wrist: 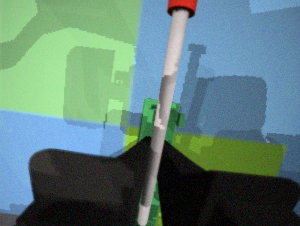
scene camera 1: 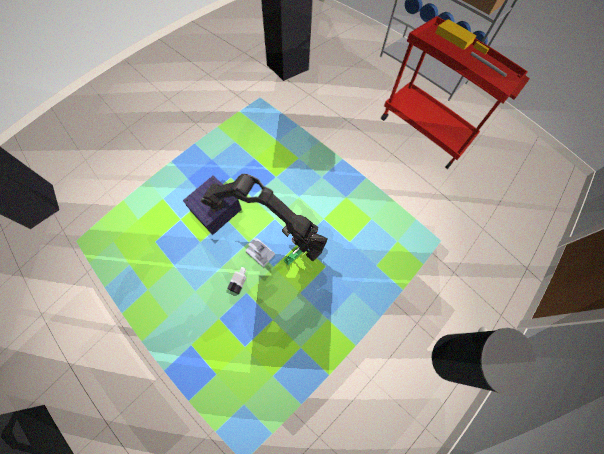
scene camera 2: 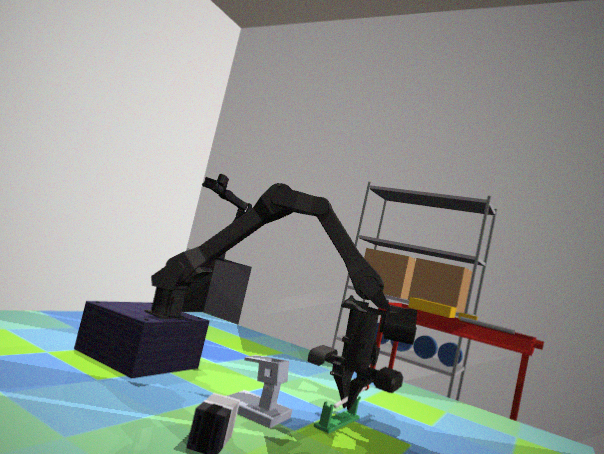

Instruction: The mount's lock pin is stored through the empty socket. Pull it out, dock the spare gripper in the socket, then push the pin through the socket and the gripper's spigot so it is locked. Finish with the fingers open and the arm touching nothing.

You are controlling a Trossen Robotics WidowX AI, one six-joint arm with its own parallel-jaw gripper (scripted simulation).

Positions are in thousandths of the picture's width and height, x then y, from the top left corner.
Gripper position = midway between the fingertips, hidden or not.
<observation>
My gripper (scene camera 2: 574, 900) carries a lock pin. Further things: a grey mount (scene camera 2: 451, 820).
My gripper is seen too in the wrist view (wrist: 512, 631).
</observation>
